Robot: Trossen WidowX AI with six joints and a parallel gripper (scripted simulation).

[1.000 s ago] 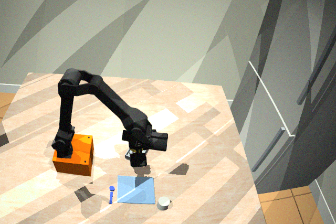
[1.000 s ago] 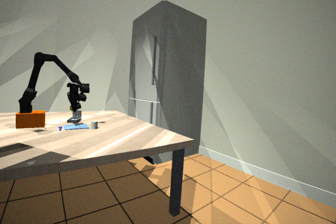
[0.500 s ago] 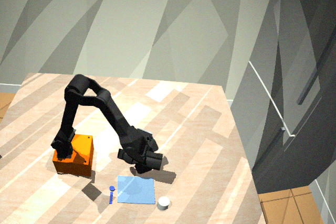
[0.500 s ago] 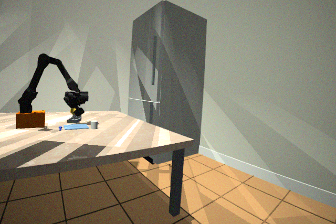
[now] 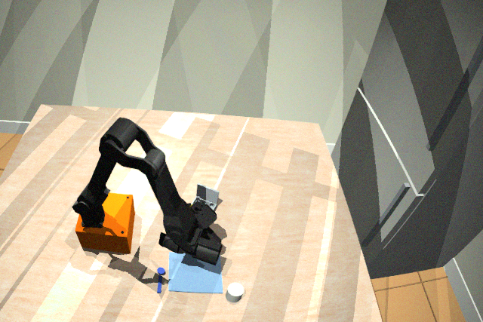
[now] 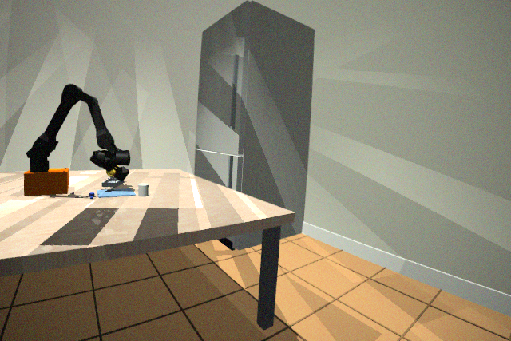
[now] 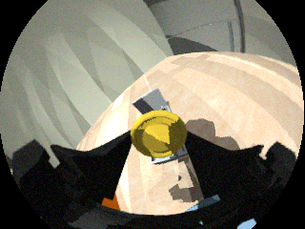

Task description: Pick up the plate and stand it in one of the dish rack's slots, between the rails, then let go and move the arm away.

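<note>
Right now the grey dish rack is 10 mm ahead of my gripper tip, 40 mm to the left of it and 50 mm below it. Round my gripper tip: blue spoon 120 mm behind, 180 mm to the right, 70 mm below; blue mat 20 mm behind, 170 mm to the right, 70 mm below; yellow plate 10 mm to the right.
</note>
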